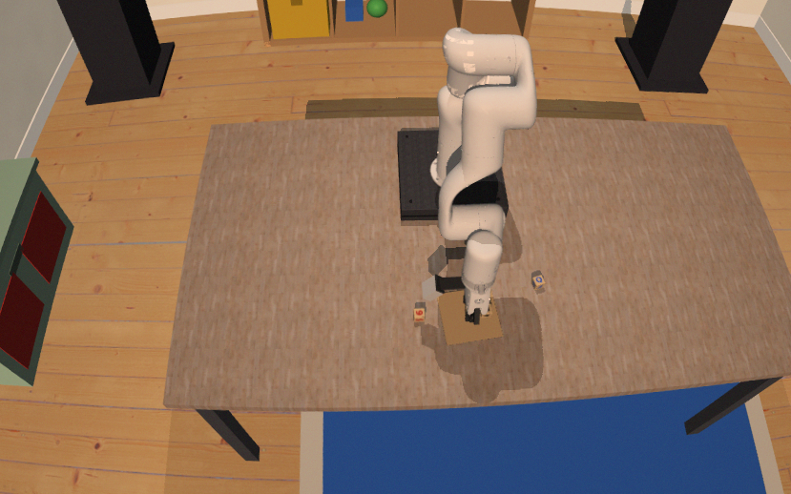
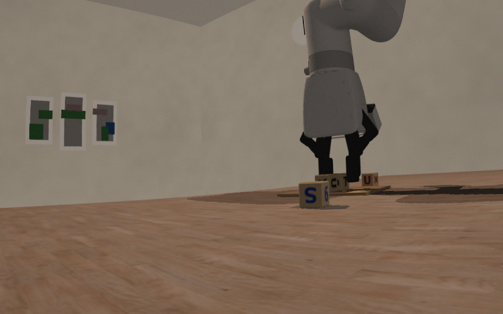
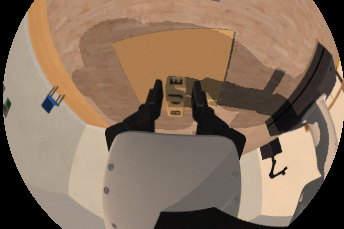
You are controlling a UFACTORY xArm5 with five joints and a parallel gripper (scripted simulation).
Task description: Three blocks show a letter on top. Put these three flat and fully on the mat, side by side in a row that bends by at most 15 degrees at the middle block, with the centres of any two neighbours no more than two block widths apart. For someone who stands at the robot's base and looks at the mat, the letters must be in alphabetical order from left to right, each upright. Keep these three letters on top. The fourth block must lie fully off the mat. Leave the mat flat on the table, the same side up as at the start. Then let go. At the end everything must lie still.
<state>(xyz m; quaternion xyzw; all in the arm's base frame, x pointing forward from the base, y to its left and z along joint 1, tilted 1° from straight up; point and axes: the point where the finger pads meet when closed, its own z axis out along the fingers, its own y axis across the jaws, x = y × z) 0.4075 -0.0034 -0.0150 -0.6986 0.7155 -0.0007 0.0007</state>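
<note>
The tan mat lies 3 cm below my hand. The rest, counted from my hand: letter block (13 cm to the right, 2 cm below).
</note>
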